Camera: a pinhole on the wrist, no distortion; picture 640 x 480 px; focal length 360.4 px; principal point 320.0 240.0 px. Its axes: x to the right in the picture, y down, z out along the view. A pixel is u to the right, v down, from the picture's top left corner.
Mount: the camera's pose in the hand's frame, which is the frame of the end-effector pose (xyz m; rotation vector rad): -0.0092 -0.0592 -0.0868 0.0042 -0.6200 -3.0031
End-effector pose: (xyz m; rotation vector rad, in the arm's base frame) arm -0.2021 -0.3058 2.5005 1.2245 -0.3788 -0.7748
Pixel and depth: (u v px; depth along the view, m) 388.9 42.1 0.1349
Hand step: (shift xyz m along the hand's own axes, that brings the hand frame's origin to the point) -0.0427 0.0600 0.0081
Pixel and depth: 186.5 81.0 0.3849
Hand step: 0.1137 0.2590 0.1977
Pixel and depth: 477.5 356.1 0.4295
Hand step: -0.1939 -0.0300 0.3647
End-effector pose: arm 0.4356 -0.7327 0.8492 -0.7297 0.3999 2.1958
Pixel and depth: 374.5 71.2 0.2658
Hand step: -0.0631 0.1569 0.1086
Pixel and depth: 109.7 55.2 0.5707
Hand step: 0.2913 0.4590 0.3174
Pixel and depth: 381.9 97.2 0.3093
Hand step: -0.0766 0.1714 0.1494
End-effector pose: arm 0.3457 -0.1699 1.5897 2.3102 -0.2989 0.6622
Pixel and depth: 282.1 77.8 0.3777
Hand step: 0.0113 0.2487 0.1923
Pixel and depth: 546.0 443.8 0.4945
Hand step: -0.3068 -0.1427 0.4818
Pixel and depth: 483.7 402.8 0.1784
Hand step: -0.0873 -0.0685 0.1099
